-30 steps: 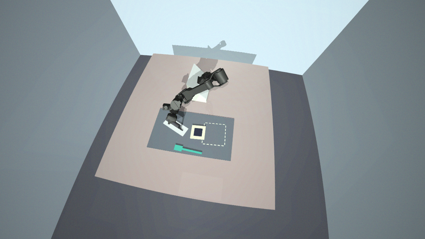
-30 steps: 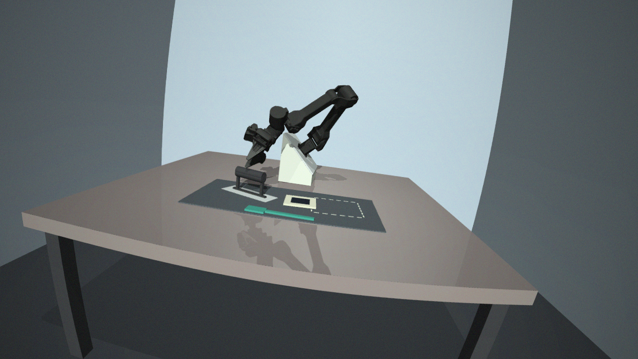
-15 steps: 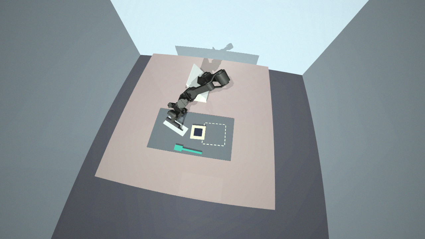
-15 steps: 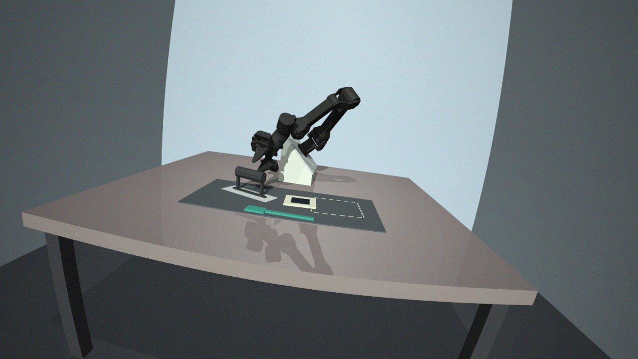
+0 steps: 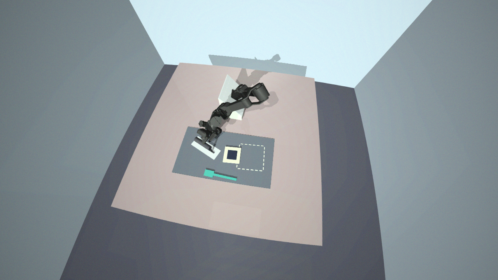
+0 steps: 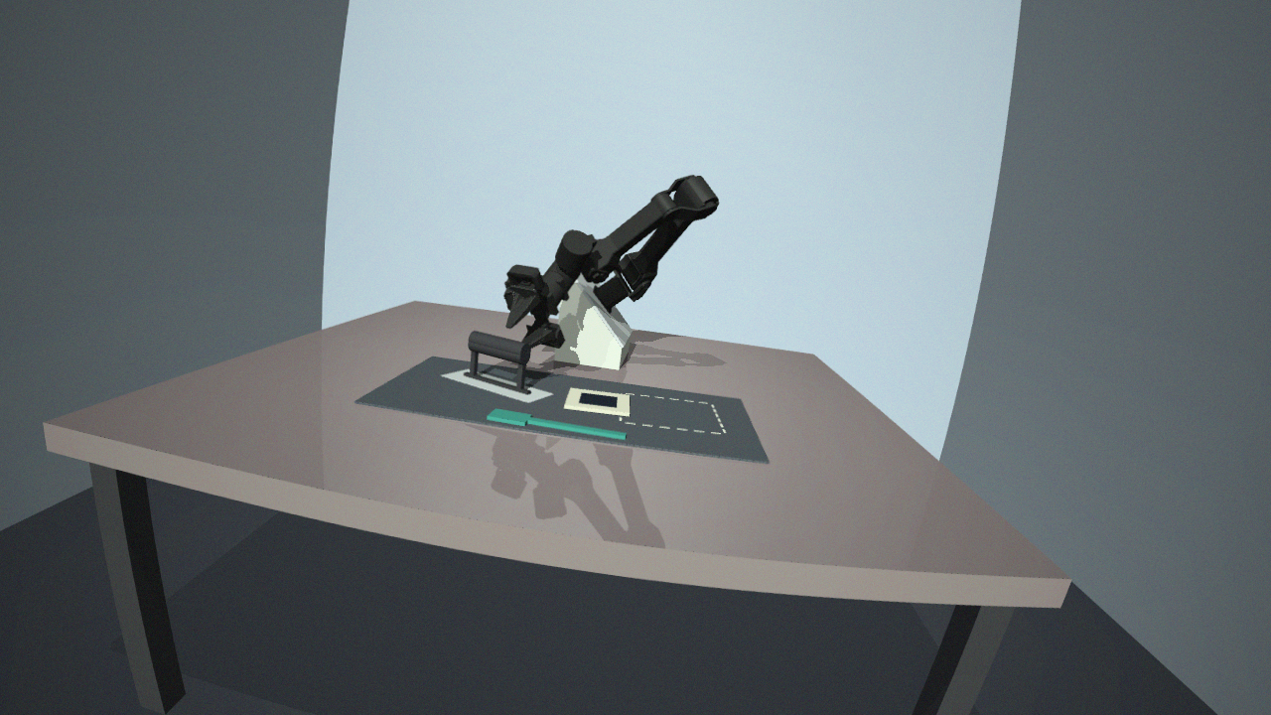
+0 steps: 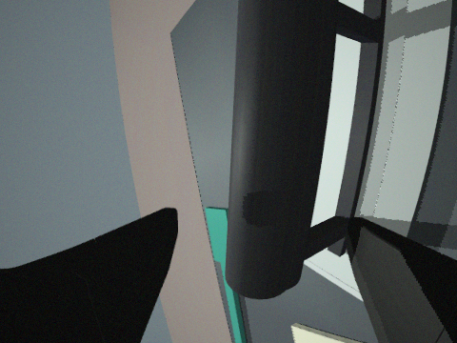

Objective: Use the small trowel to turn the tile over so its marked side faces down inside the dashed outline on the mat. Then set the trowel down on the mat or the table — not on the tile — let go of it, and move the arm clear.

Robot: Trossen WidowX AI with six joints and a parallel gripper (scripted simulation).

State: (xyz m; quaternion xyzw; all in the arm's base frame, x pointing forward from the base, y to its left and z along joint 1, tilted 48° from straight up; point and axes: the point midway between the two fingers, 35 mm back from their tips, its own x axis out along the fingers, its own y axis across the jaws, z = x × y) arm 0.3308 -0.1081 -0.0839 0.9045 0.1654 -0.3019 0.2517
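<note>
Right now the grey float is 10 mm ahead of my gripper tip, 10 mm to the right of it and 50 mm below it. Round my gripper tip: cream tile 40 mm ahead, 160 mm to the left, 80 mm below; then teal trowel 180 mm ahead, 80 mm to the left, 80 mm below; then mat 40 mm ahead, 110 mm to the left, 110 mm below.
</note>
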